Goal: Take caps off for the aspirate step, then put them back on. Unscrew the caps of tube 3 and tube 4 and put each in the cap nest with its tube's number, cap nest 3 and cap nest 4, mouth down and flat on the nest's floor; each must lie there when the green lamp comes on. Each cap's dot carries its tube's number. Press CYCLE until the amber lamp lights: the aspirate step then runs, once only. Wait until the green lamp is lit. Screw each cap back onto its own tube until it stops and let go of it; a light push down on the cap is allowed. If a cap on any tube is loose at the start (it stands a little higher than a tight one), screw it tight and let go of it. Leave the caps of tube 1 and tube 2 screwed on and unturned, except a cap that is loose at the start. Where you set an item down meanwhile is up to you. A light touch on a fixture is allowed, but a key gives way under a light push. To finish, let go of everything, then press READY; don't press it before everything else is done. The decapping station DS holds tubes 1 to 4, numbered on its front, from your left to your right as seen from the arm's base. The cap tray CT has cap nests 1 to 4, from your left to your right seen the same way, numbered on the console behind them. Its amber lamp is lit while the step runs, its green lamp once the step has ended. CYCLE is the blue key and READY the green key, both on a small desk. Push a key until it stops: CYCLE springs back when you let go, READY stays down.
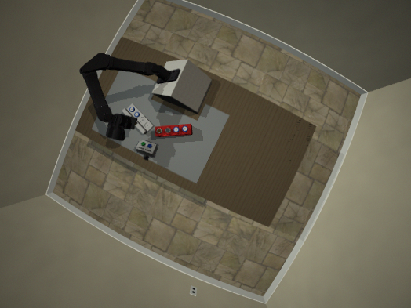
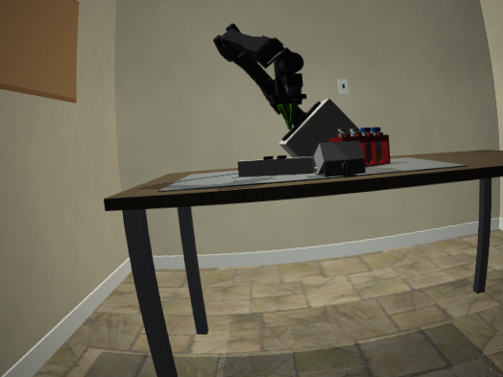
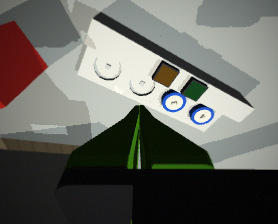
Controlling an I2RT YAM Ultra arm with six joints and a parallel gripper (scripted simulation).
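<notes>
Right now the green key is 11 cm ahead of my hand, 7 cm to the left of it and 7 cm below it. Also, from my hand: blue key: 11 cm ahead, 12 cm to the left, 7 cm below; then cap 3: 6 cm behind, 5 cm to the right, 12 cm below; then cap 4: 9 cm behind, 10 cm to the right, 12 cm below.
</notes>
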